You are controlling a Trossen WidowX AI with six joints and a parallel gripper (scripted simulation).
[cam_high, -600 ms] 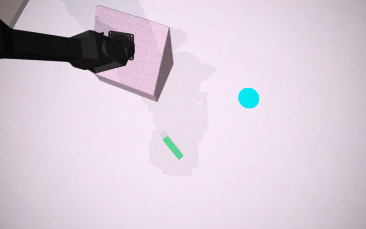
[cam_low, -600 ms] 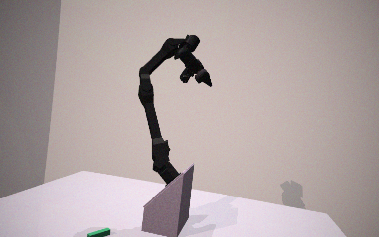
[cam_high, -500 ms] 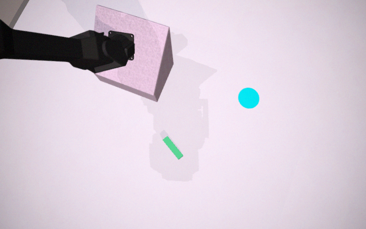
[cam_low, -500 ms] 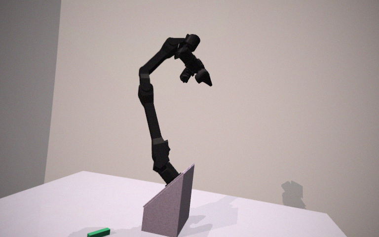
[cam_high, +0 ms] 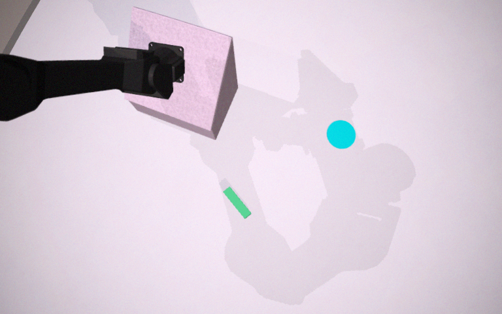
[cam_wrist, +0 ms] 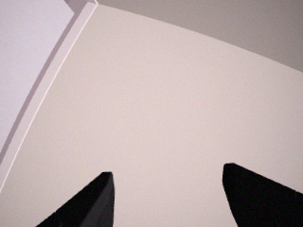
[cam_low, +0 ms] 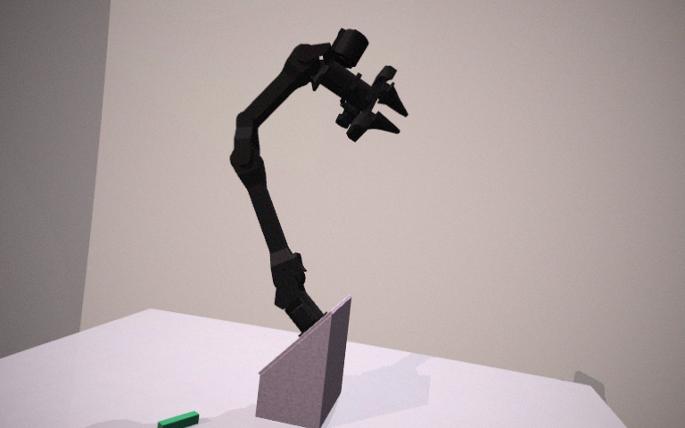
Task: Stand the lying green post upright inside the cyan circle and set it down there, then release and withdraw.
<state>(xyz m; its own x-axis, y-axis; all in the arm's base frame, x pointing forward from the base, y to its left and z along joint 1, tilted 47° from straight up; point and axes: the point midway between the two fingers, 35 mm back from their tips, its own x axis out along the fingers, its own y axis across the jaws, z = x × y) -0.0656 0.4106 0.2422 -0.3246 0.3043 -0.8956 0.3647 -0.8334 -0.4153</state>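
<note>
Now: the green post 300 mm ahead of my gripper tip, 320 mm to the right of it and 590 mm below it. Round my gripper tip: cyan circle 470 mm ahead, 130 mm to the right, 590 mm below.
</note>
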